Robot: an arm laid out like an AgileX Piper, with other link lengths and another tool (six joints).
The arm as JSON. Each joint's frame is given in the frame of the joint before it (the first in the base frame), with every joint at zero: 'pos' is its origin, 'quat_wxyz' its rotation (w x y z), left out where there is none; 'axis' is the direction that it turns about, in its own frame. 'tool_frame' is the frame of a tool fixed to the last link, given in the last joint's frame.
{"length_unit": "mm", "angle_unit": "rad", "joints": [
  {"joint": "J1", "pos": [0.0, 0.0, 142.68], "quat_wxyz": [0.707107, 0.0, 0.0, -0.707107], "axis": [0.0, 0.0, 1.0]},
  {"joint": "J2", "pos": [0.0, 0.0, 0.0], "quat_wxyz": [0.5, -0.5, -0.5, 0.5], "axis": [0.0, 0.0, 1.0]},
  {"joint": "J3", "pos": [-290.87, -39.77, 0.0], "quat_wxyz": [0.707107, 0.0, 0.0, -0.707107], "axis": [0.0, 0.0, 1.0]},
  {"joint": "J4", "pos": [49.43, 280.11, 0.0], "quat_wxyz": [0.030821, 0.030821, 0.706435, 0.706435], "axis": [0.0, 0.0, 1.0]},
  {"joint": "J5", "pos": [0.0, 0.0, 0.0], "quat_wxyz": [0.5, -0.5, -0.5, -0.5], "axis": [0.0, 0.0, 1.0]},
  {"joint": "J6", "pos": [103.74, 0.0, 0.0], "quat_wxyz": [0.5, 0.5, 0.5, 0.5], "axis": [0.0, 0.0, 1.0]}
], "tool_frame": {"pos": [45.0, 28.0, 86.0], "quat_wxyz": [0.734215, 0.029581, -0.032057, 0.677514]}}
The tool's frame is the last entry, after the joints.
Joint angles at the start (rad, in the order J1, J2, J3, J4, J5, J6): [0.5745 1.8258 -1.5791 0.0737 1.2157 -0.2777]
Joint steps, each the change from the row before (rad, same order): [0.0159 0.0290 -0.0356 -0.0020 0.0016 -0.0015]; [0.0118 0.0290 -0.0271 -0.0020 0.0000 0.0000]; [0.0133 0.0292 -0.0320 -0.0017 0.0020 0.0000]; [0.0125 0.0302 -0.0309 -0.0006 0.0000 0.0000]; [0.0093 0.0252 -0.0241 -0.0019 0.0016 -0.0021]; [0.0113 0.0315 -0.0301 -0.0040 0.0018 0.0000]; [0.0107 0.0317 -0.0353 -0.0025 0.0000 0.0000]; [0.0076 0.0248 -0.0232 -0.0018 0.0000 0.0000]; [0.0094 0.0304 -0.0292 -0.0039 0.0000 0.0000]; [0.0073 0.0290 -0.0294 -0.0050 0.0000 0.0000]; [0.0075 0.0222 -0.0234 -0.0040 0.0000 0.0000]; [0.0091 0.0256 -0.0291 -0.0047 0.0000 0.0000]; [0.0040 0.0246 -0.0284 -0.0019 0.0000 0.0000]
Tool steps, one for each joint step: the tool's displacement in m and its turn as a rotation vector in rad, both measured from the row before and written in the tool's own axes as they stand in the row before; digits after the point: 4 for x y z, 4 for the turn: [0.0029 0.0093 0.0034 -0.0057 0.0000 -0.0178]; [0.0023 0.0069 0.0056 0.0013 0.0013 -0.0123]; [0.0027 0.0079 0.0046 -0.0015 0.0011 -0.0137]; [0.0028 0.0078 0.0055 -0.0016 0.0019 -0.0124]; [0.0019 0.0054 0.0051 0.0020 0.0012 -0.0120]; [0.0021 0.0066 0.0066 0.0031 -0.0001 -0.0127]; [0.0017 0.0081 0.0058 -0.0037 -0.0012 -0.0113]; [0.0016 0.0050 0.0057 0.0013 0.0005 -0.0081]; [0.0017 0.0061 0.0070 0.0013 -0.0011 -0.0106]; [0.0007 0.0058 0.0065 0.0004 -0.0031 -0.0089]; [0.0013 0.0048 0.0049 -0.0008 -0.0024 -0.0087]; [0.0016 0.0060 0.0052 -0.0029 -0.0035 -0.0104]; [-0.0001 0.0053 0.0051 -0.0035 -0.0022 -0.0044]
